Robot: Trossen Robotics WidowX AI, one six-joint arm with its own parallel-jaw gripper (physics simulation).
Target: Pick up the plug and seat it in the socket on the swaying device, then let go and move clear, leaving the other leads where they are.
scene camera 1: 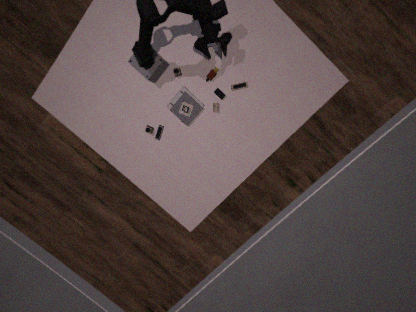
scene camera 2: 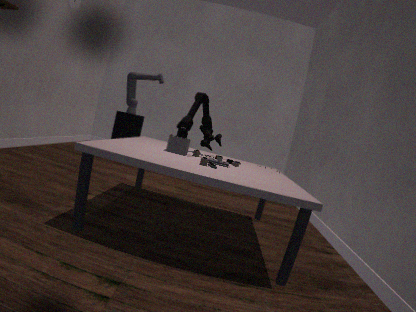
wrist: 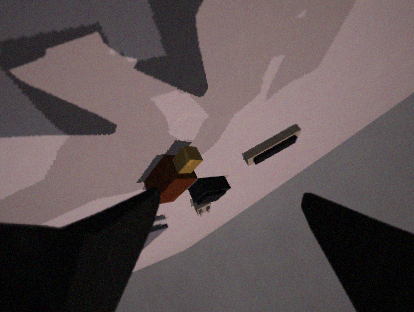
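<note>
The plug (scene camera 1: 212, 74) (wrist: 170, 182), a red-orange block with a yellow tip, lies on the white table (scene camera 1: 190, 200) (scene camera 2: 270, 182). In the wrist view it shows beyond the left fingertip. My gripper (scene camera 1: 216, 56) (scene camera 2: 215, 147) (wrist: 230, 196) is open and empty, above the table and close to the plug in scene camera 1, with a gap between them. The device (scene camera 1: 190, 119) is a grey square plate with a pale, square-rimmed socket (scene camera 1: 186, 109) at its middle. In the wrist view, part of the plug is close behind the left finger's tip.
A black block (scene camera 1: 220, 93) (wrist: 210, 189), a small beige piece (scene camera 1: 216, 107) (wrist: 202, 206) and a slotted bar (scene camera 1: 239, 86) (wrist: 272, 144) lie near the plug. A dark round-holed piece (scene camera 1: 177, 72) is beside my grey base (scene camera 1: 159, 72). Two more pieces (scene camera 1: 159, 132) lie beyond the device.
</note>
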